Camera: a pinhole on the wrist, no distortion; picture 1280 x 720 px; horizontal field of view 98.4 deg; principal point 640.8 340.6 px. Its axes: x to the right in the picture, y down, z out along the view. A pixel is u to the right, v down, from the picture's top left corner.
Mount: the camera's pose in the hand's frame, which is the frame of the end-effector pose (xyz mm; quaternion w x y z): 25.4 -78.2 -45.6 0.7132 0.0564 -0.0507 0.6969
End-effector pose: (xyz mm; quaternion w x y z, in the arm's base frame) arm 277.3 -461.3 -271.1 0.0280 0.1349 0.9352 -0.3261
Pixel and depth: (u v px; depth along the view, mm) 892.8 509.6 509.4
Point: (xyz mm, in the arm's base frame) 397.9 -736.6 -689.6
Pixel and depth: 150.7 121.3 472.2
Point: -87.1 -1059.3 -237.8
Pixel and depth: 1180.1 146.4 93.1
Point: 215.8 -486.4 -324.7
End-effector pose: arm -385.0 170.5 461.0 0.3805 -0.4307 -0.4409 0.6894
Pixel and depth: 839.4 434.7 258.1
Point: -584.6 102.3 541.5
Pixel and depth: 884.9 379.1 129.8
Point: -470.4 174.8 516.5
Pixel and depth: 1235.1 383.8 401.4
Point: -816.3 -33.0 289.3
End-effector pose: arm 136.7 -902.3 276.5 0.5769 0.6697 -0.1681 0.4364
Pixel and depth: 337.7 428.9 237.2
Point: 371.2 -995.0 122.1
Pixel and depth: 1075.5 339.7 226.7
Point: 188.1 -1100.1 350.5
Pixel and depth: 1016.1 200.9 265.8
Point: 244.6 -1115.2 401.2
